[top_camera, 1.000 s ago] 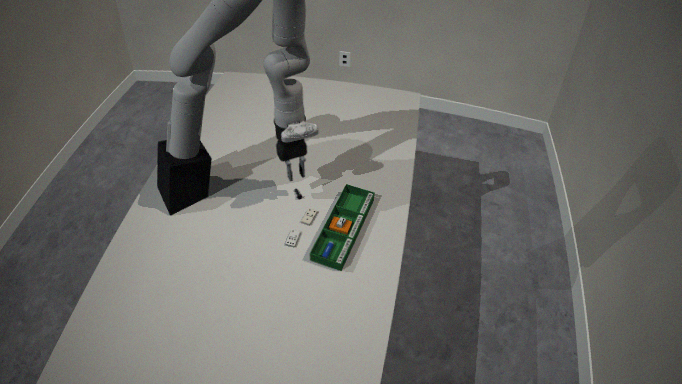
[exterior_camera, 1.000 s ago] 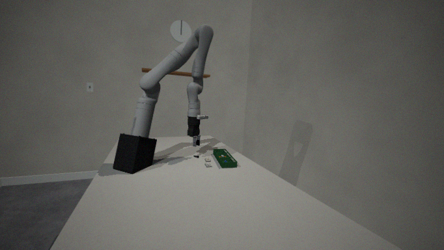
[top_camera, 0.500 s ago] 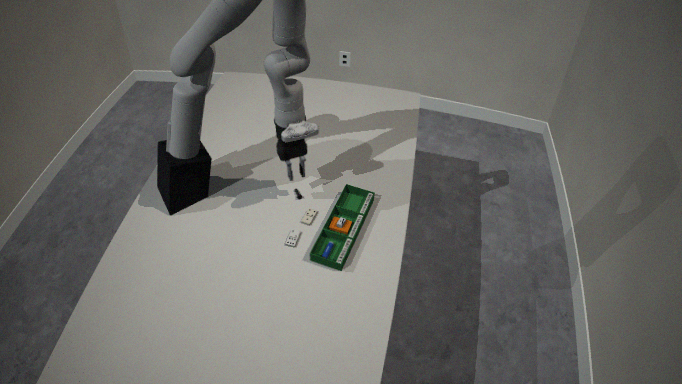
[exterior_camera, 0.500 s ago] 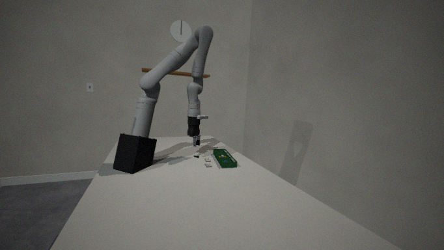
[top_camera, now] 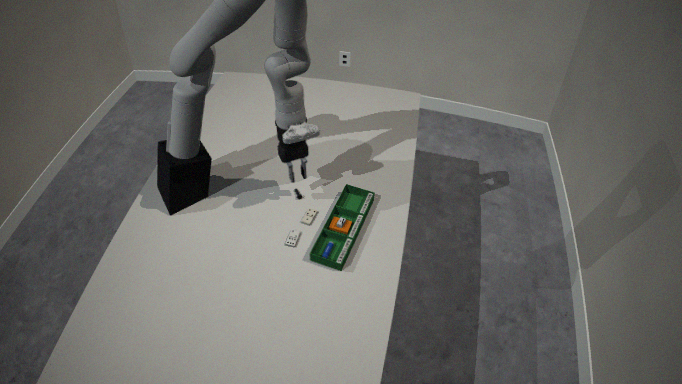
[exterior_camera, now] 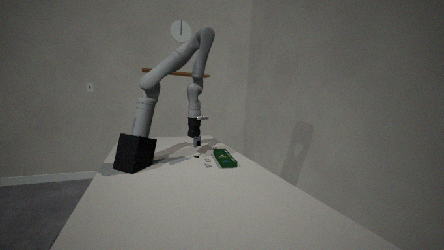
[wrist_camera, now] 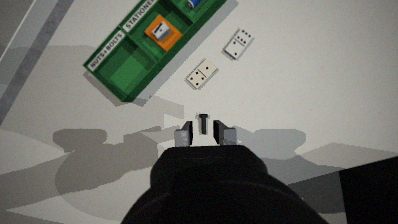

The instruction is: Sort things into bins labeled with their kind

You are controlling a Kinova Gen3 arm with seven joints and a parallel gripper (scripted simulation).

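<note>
Now: the black bolt 8 cm below my hand. Also, from my hand: green three-part bin (14 cm ahead, 10 cm to the right, 7 cm below); grey piece (13 cm ahead, 9 cm to the right, 6 cm below); orange flat block (13 cm ahead, 10 cm to the right, 7 cm below).
</note>
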